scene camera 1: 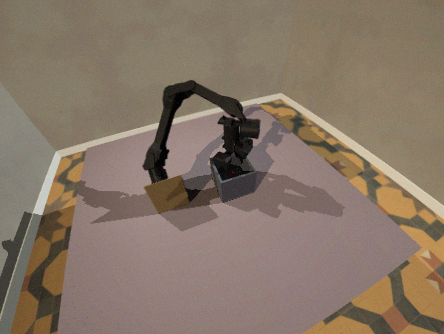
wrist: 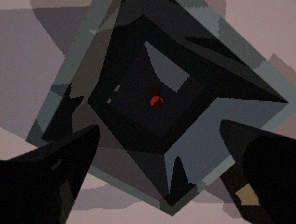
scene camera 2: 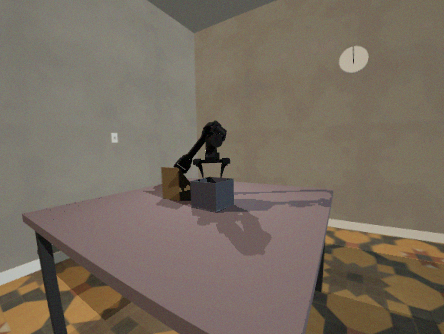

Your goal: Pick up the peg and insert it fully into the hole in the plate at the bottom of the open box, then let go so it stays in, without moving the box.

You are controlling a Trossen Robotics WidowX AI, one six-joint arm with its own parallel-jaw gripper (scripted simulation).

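Observation:
In scene camera 1 I see my gripper [scene camera 1: 231, 163] and a grey-blue box [scene camera 1: 242, 185]. Scene camera 2 shows me the grey-blue box [scene camera 2: 214, 194]. Scene camera 2 does not show the dark plate, hidden by the grey-blue box. The wrist view gives me the dark plate [wrist: 150, 69], along with the grey-blue box [wrist: 167, 172] and my gripper [wrist: 159, 127].

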